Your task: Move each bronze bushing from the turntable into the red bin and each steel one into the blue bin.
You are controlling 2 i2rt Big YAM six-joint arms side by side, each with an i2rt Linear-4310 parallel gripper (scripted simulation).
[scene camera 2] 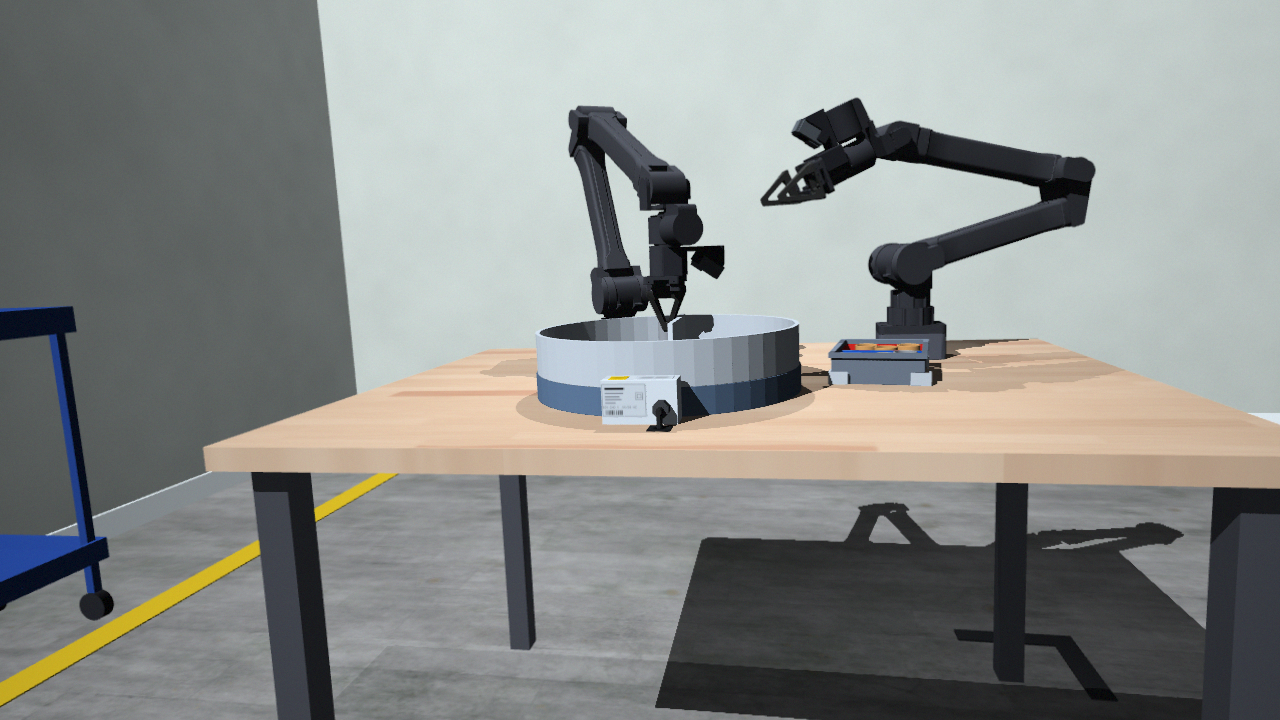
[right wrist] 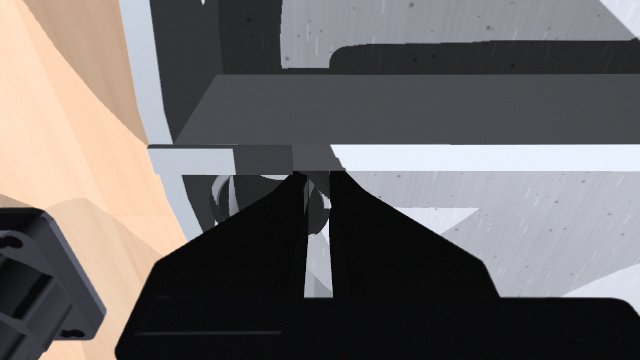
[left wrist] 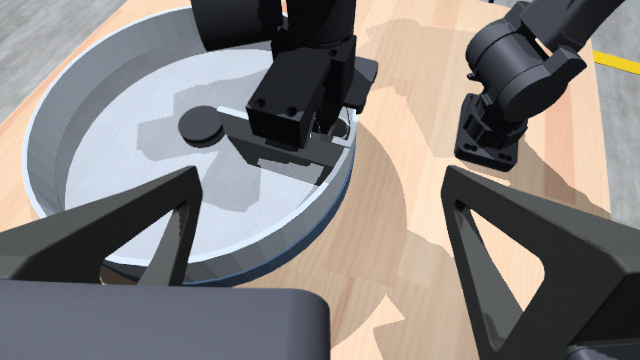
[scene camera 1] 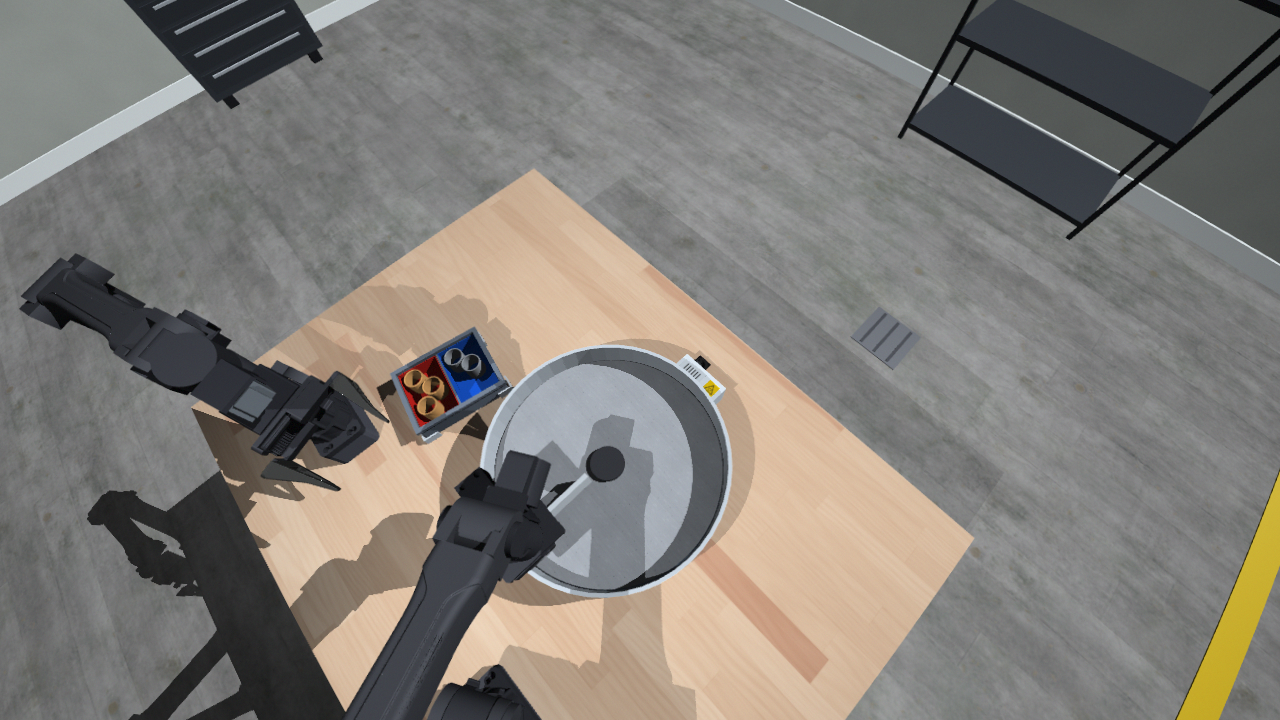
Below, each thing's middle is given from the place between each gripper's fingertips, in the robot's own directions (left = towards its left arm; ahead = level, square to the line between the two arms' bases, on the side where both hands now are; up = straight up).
I see my right gripper (scene camera 1: 539,543) 60 mm short of the blue bin (scene camera 1: 465,386), 370 mm to the right of it and 70 mm above it. Round my right hand: red bin (scene camera 1: 413,397): 30 mm behind, 370 mm to the left, 70 mm below; grey tray (scene camera 2: 863,368): 20 mm ahead, 370 mm to the left, 60 mm below.
I see my left gripper (scene camera 1: 364,455) 28 cm above the grey tray, 18 cm to the right of it and 10 cm short of it. Round my left hand: red bin: 29 cm below, 19 cm to the left, 6 cm ahead; blue bin: 29 cm below, 18 cm to the left, 14 cm ahead.
